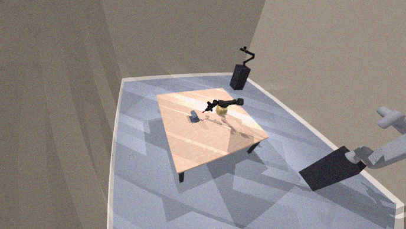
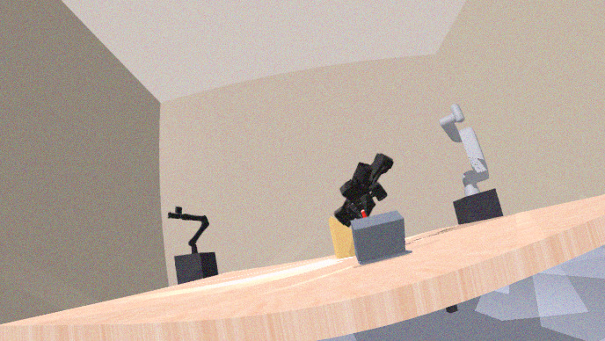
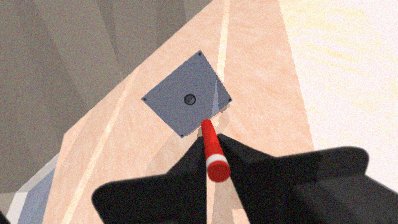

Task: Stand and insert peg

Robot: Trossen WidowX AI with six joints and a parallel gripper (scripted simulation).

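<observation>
My gripper tip is 130 mm short of the sloped panel, 10 mm to the right of it and 70 mm above it. Also, from my gripper tip: red peg: 10 mm behind, 10 mm above.
</observation>
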